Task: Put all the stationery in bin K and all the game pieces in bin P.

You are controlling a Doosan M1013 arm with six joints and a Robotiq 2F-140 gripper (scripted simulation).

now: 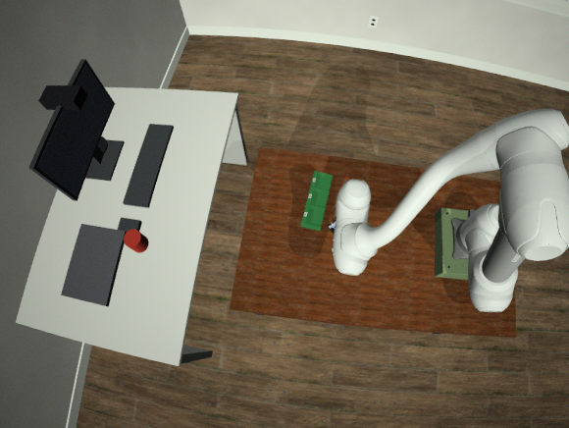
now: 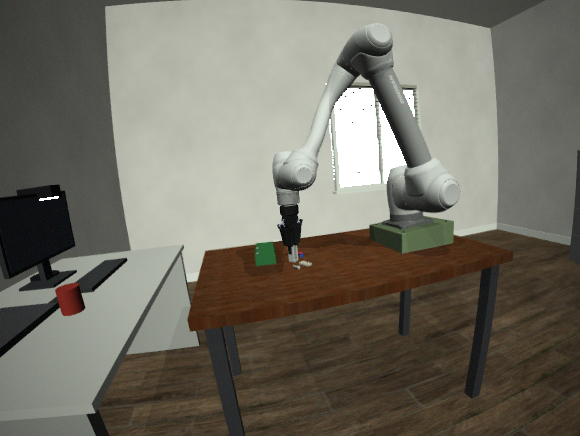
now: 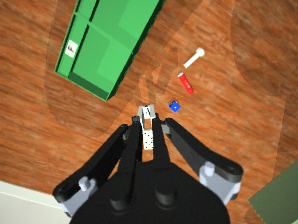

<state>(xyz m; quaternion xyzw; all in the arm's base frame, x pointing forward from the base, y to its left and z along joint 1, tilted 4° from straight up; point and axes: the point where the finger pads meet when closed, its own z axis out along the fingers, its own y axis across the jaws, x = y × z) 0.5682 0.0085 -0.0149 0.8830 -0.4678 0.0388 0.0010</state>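
Now: hand 60 mm to the right of the white domino, 30 mm past it and 30 mm above it. Round my hand: blue die: 40 mm to the right, 40 mm behind, 30 mm below; red piece: 80 mm to the right, 40 mm behind, 30 mm below.
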